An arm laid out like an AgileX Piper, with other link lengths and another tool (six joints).
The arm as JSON. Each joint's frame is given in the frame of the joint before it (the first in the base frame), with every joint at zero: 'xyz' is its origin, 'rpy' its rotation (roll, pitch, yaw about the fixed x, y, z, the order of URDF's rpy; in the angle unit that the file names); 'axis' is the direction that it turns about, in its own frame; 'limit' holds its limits. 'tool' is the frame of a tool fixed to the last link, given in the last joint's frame.
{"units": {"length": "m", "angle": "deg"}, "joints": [
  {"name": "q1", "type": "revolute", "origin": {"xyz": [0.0, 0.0, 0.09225], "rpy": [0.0, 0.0, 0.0]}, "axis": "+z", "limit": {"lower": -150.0, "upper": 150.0}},
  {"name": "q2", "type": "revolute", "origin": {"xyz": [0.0, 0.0, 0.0], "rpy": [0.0, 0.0, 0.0]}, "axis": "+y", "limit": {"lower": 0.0, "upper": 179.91}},
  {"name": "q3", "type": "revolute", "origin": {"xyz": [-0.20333, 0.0, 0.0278], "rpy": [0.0, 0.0, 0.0]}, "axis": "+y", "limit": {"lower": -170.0, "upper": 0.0}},
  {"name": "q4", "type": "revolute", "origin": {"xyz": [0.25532, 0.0, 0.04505], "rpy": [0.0, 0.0, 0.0]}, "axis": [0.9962, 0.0, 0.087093], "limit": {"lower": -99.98, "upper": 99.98}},
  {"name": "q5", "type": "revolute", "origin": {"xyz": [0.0, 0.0, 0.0], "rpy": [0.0, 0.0, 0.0]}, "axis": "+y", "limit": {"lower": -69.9, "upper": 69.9}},
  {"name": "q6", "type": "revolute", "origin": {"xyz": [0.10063, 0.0, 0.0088], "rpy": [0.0, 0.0, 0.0]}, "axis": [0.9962, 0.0, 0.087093], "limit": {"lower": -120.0, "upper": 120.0}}
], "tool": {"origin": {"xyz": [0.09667, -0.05, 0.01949], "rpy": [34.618, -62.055, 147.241]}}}
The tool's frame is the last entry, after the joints.
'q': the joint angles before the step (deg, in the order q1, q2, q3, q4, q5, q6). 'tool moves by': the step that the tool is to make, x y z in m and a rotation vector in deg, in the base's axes. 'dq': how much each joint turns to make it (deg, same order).
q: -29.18 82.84 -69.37 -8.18 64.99 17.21
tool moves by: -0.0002 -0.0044 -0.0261 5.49 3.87 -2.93
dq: -2.26 7.61 -4.10 2.92 2.60 -0.15
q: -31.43 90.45 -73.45 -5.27 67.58 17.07
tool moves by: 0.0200 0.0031 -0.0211 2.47 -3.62 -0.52
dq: -0.01 3.51 0.02 4.08 -5.34 -0.17
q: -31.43 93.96 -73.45 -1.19 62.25 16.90
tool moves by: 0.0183 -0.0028 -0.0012 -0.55 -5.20 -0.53
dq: 0.00 0.60 -0.02 2.36 -5.30 -0.11
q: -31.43 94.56 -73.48 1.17 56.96 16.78
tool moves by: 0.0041 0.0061 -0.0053 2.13 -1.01 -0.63
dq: 0.00 0.63 0.00 2.47 -0.37 -0.08
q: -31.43 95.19 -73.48 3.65 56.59 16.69
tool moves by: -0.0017 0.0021 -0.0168 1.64 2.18 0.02
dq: 0.00 2.73 -0.03 0.31 0.02 -0.12
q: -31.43 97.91 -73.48 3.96 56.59 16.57
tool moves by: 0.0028 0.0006 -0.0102 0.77 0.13 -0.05
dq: 0.00 1.74 0.01 0.74 -1.22 -0.31
